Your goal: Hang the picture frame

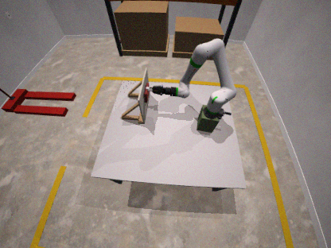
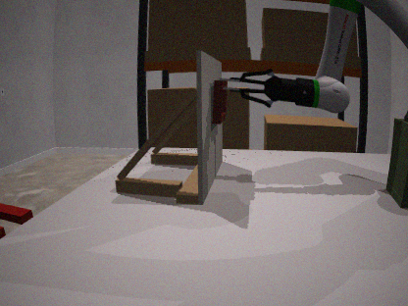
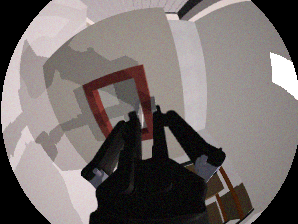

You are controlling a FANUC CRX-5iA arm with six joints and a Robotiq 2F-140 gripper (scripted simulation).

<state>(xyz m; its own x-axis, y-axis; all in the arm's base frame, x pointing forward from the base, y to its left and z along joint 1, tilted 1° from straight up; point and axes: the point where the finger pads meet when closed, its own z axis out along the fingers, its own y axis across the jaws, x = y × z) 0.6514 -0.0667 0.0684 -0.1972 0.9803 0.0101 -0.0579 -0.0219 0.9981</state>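
The red picture frame lies 50 mm below my hand, 40 mm ahead of it and 10 mm to the left of it. Round my hand: grey wall panel (110 mm below, 50 mm ahead, 10 mm to the left).
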